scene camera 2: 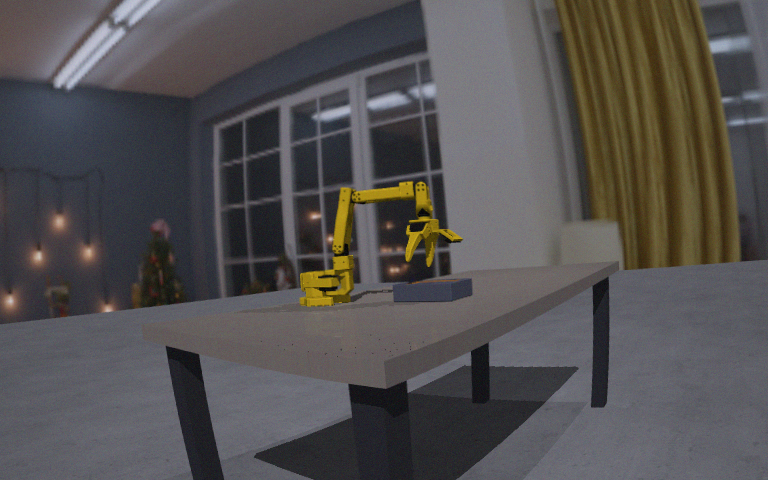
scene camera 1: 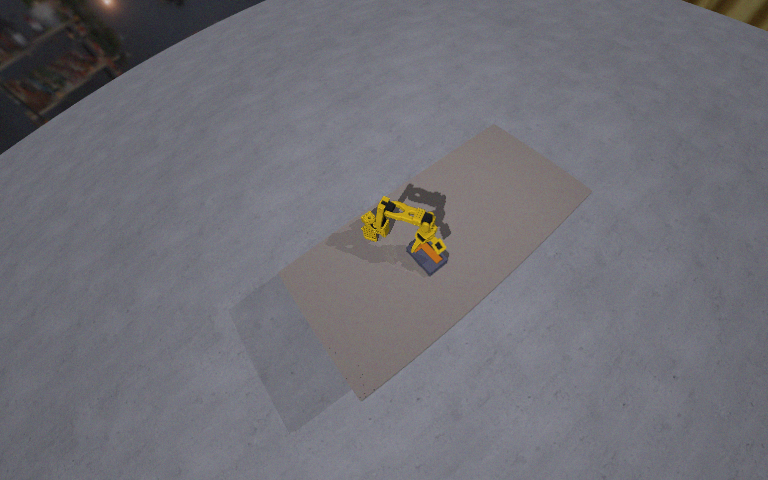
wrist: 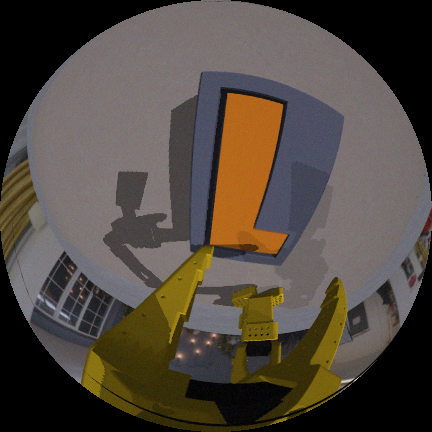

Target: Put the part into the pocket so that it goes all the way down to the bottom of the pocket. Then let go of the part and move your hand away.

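Pixels of known places: end effector, tool point: (scene camera 2: 428, 264) (scene camera 1: 427, 241) (wrist: 212, 254); arm's base, origin of the base link: (scene camera 2: 332, 303) (scene camera 1: 378, 233) (wrist: 261, 291).
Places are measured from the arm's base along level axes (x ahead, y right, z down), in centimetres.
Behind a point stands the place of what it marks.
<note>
The orange L-shaped part (scene camera 1: 431, 253) @(x 22.3, y -9.2, z -3.5 cm) (wrist: 247, 165) @(x 22.5, y -9.2, z -3.5 cm) lies inside the pocket of the blue-grey block (scene camera 1: 423, 266) @(x 24.3, y -3.5, z -3.2 cm) (scene camera 2: 423, 292) @(x 21.6, y -3.5, z -1.9 cm) (wrist: 310, 135) @(x 25.3, y -5.9, z -3.6 cm). In the wrist view its outline follows the pocket, with a thin dark gap along the left and top edges. In scene camera 2 a thin orange strip shows at the block's top; the pocket's bottom is hidden. My gripper (scene camera 2: 418, 264) @(x 18.8, y -10.3, z -7.0 cm) (wrist: 275, 262) is open, with a wide gap between its jaws. It hangs above the block, apart from the part, with nothing between the jaws.
The block sits on the tan table top (scene camera 1: 498, 186) @(x 16.5, y -55.6, z 0.0 cm) (scene camera 2: 283, 333) @(x 21.4, y 34.0, z 0.0 cm). The yellow arm's base (scene camera 1: 373, 226) @(x 0.2, y 1.3, z -7.3 cm) (scene camera 2: 325, 291) @(x -0.8, y 1.1, z -2.8 cm) stands on the table to the block's left in both scene views. Shadows of the arm fall on the table and the block.
</note>
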